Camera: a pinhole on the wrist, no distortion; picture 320 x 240 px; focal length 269.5 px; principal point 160.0 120.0 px. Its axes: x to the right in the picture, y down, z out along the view. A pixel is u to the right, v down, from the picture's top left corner.
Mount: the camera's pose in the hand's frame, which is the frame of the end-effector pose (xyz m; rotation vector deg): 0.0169 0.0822 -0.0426 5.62 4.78 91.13
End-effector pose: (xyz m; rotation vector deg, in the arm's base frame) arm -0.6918 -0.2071 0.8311 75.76 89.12 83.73
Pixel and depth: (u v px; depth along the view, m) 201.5 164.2 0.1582
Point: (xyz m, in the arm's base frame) -0.5604 -0.1706 0.9106
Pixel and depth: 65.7 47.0 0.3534
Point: -0.4774 0.0436 0.7620
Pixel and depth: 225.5 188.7 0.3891
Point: -0.3100 -0.1413 0.9193
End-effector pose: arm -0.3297 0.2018 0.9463 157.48 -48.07 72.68
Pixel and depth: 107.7 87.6 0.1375
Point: -0.2640 0.1118 0.9078
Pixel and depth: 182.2 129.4 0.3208
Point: -0.1606 0.0314 0.7662
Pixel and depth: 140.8 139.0 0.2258
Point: -0.2155 0.0946 0.8283
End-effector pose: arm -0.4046 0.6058 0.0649 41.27 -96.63 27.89
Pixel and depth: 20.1 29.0 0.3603
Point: -0.5697 0.2950 0.1665
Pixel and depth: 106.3 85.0 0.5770
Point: -0.7723 0.2035 0.0964
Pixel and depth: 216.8 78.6 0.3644
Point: -0.7514 0.4893 0.1102
